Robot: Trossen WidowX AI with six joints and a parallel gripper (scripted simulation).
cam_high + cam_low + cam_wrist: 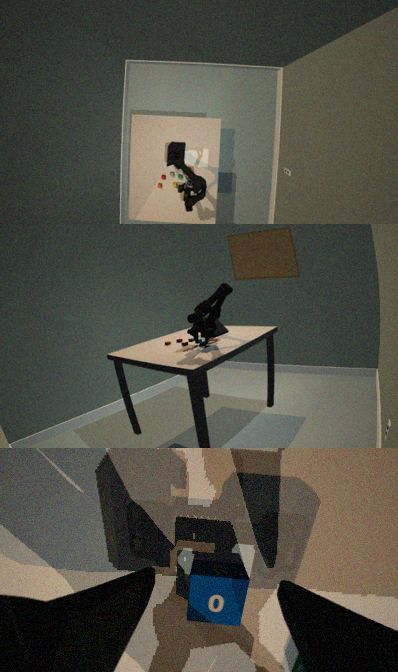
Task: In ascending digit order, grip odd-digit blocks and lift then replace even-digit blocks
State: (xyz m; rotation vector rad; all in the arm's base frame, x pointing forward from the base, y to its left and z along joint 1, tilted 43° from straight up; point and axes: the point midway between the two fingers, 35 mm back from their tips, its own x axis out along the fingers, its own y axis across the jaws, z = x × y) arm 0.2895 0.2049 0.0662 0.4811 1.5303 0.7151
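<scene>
My gripper tip is now 1 cm past the blue block. From my gripper tip the other things lie so: grey block (7 cm behind, 18 cm to the right); then green block (6 cm behind, 9 cm to the right); then yellow block (3 cm ahead, 14 cm to the right).
</scene>
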